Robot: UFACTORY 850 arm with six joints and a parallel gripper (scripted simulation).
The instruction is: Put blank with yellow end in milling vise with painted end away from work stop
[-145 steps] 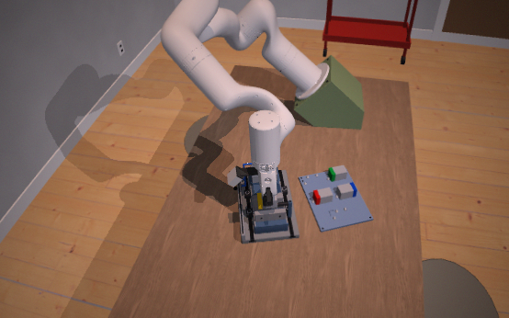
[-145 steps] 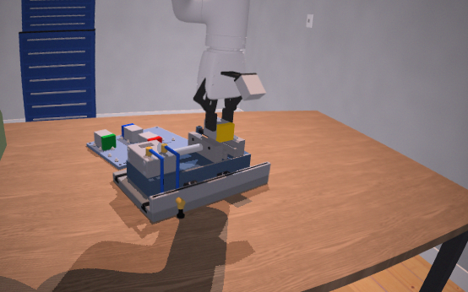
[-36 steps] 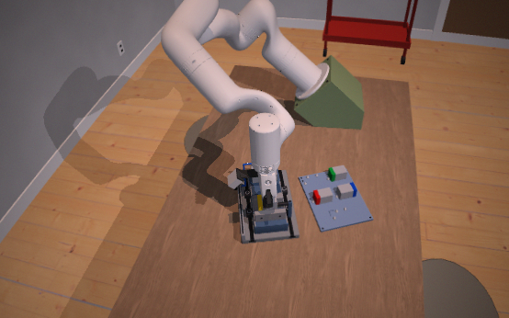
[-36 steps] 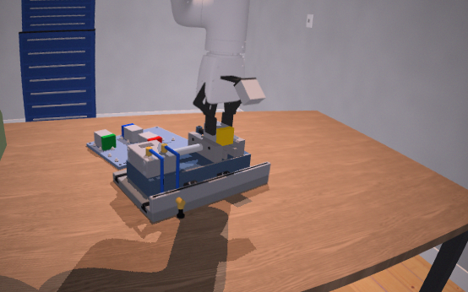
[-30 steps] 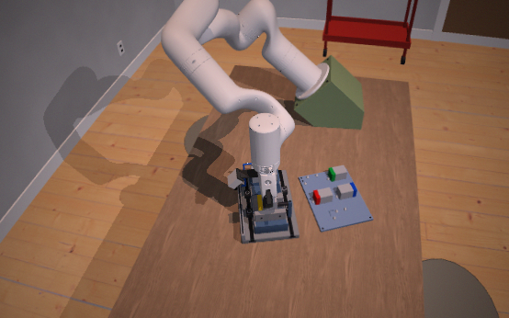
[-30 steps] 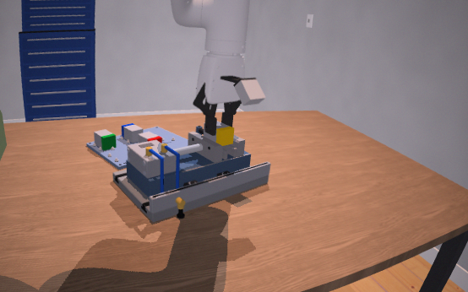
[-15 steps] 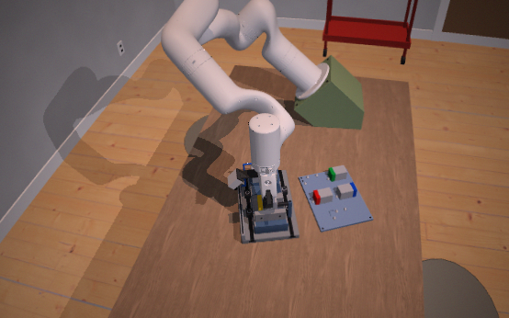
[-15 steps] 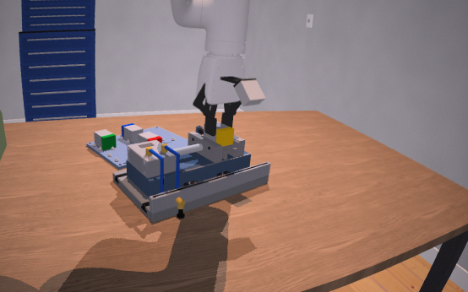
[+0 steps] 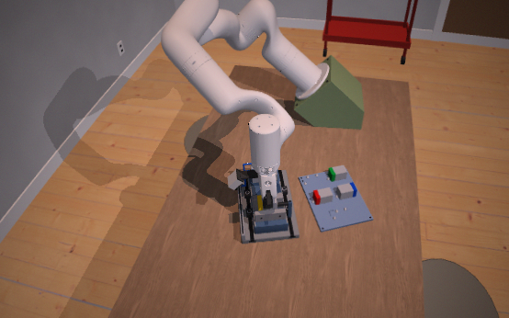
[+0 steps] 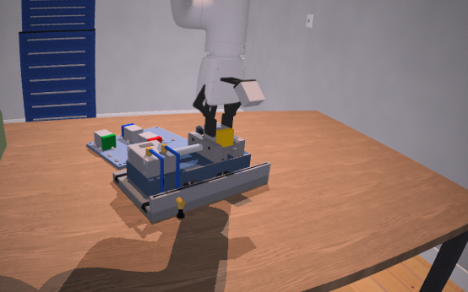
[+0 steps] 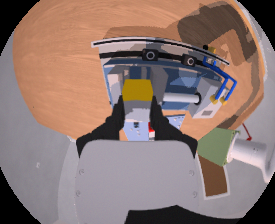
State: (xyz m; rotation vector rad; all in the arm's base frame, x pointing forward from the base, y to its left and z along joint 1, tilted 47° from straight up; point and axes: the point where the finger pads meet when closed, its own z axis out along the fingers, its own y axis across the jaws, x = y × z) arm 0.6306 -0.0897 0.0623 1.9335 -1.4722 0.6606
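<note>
Right now my hand is 30 mm short of the fixed jaw, 10 mm to the right of it and 50 mm above it. Round my hand: red-ended blank: 120 mm behind, 180 mm to the left, 100 mm below; then yellow-ended blank: 20 mm below; then milling vise: 70 mm behind, 10 mm to the right, 80 mm below.
</note>
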